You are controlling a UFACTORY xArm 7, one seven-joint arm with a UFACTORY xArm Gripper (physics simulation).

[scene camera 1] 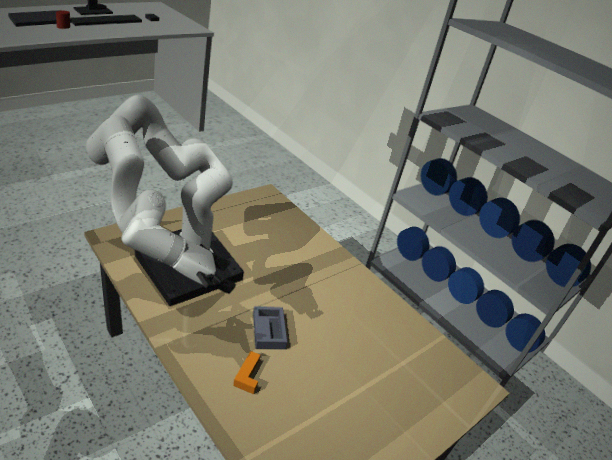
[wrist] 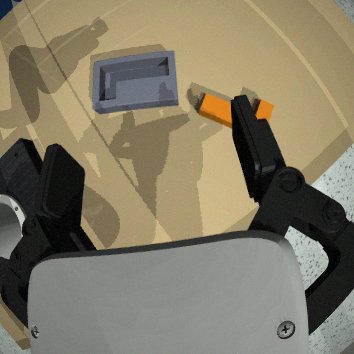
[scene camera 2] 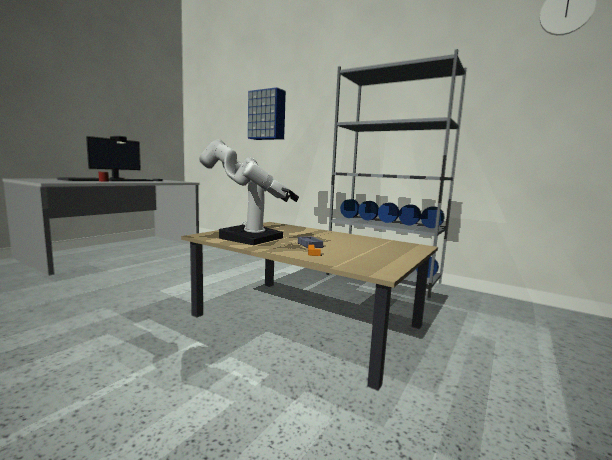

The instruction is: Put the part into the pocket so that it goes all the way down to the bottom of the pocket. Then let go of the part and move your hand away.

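Places are measured from the arm's base along level axes (x right, y ahead, z up), in centimetres.
Pixels of known places: gripper, fingertip midpoint: (scene camera 1: 230, 277) (wrist: 144, 135) (scene camera 2: 292, 199); arm's base, origin of the base link: (wrist: 5, 226) (scene camera 2: 254, 230).
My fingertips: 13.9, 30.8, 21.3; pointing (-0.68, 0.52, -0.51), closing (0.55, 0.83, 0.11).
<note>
For each thing: its middle in the pictures, then the offset to it from my fingertips, as dx, dy, dz. Level surfaces: height alone.
- orange L-shaped part, body centre: (wrist: 236, 108) (scene camera 1: 252, 372) (scene camera 2: 314, 250) +1.5, +13.7, -24.5
- grey block, body centre: (wrist: 134, 81) (scene camera 1: 269, 327) (scene camera 2: 310, 242) -13.8, +5.3, -24.1
- wooden table, its level: dz -26.0
The orange L-shaped part (scene camera 1: 244, 372) (scene camera 2: 314, 251) (wrist: 216, 109) lies on the table, apart from the grey block (scene camera 1: 271, 345) (scene camera 2: 311, 242) (wrist: 135, 106). The block has an L-shaped pocket in its top, and the pocket is empty. My gripper (scene camera 1: 217, 283) (scene camera 2: 291, 195) (wrist: 144, 135) is open and empty. It is up in the air near the arm's base, well above the table and to the base side of the block and part. In the wrist view the right finger hides the middle of the part; one end shows on each side of the finger.
The wooden table (scene camera 1: 350, 400) (scene camera 2: 350, 267) (wrist: 200, 40) bears the arm's black base plate (scene camera 1: 172, 295) (scene camera 2: 240, 237). Arm shadows fall across the tabletop. A shelf rack (scene camera 1: 432, 70) (scene camera 2: 337, 100) with blue discs stands beyond the table. A desk (scene camera 1: 182, 32) (scene camera 2: 175, 184) stands farther back.
</note>
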